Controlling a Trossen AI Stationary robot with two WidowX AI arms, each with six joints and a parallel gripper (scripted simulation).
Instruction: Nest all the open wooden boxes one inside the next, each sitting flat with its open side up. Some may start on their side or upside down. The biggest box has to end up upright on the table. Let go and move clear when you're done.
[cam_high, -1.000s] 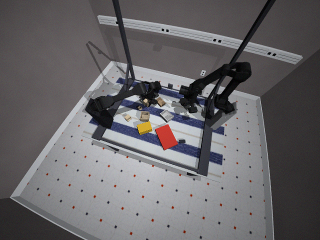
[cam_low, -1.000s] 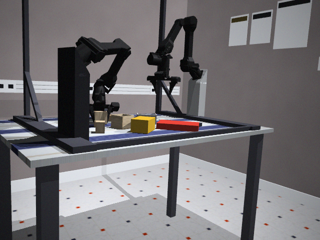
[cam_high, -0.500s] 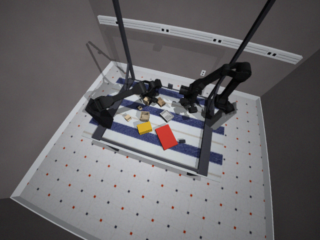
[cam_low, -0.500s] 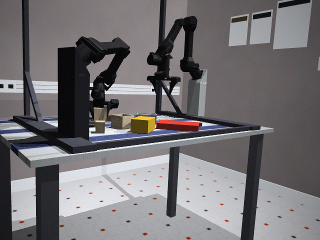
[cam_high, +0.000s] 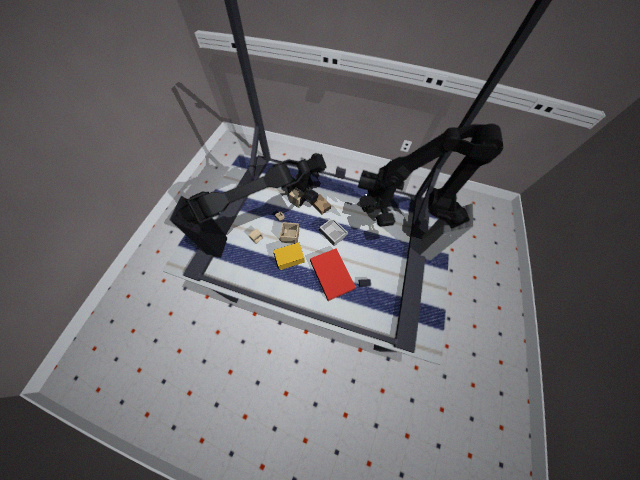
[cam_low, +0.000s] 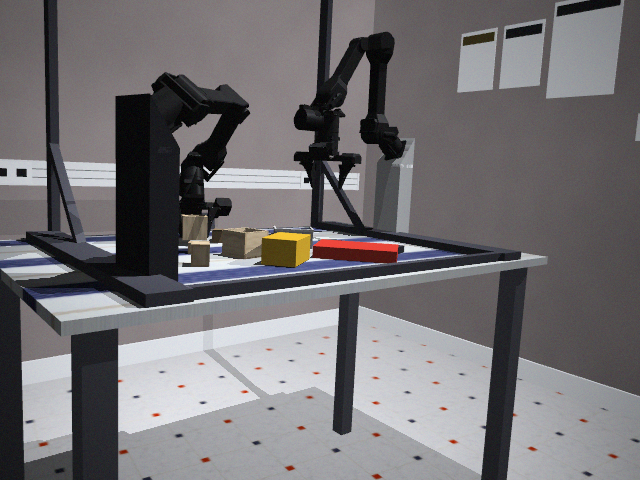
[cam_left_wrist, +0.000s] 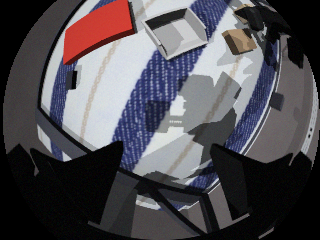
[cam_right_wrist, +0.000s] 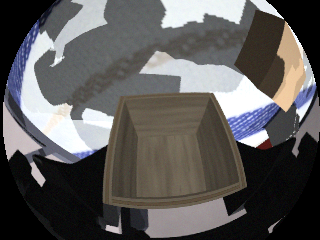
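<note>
Right now my right hand is 90 mm short of the tiny wooden box, 80 mm to the left of it and 40 mm above it. The rest, counted from my right hand: white box (180 mm ahead, 180 mm to the left, 30 mm below); medium wooden box (10 mm ahead, 10 mm to the right, 10 mm below); brown block (20 mm ahead, 120 mm to the left, 40 mm below).
</note>
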